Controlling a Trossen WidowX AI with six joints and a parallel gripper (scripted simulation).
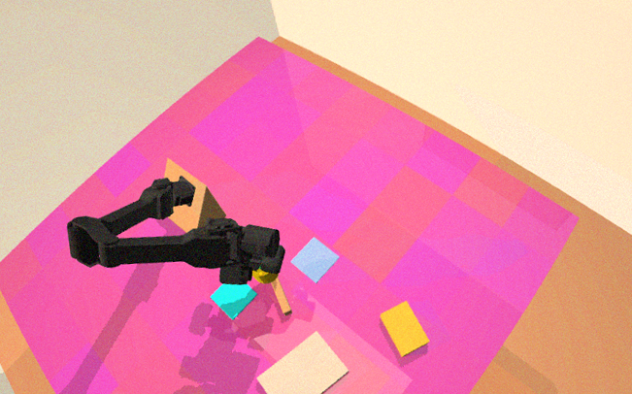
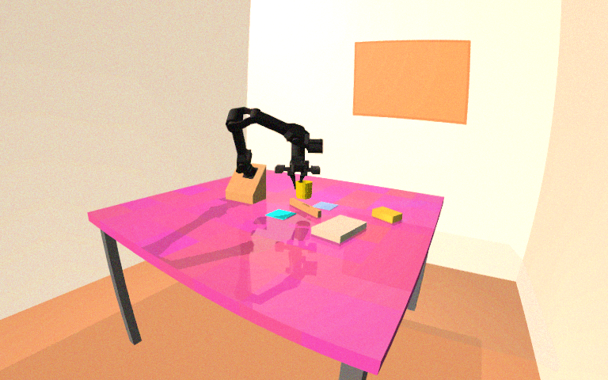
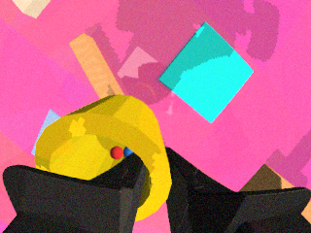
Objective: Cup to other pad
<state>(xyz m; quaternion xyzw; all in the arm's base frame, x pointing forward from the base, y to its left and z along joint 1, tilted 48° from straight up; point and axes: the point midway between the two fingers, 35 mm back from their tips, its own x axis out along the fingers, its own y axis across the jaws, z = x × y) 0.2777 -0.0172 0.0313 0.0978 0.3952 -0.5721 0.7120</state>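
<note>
Now: gripper tip 10 cm above the cyan pad, 8 cm to the left of it and 3 cm past it. Round my gripper tip: yellow cup 2 cm ahead, 1 cm to the left; then wooden stick 9 cm below, 3 cm ahead, 2 cm to the left; then beige slab 25 cm ahead, 12 cm to the right, 8 cm below.
</note>
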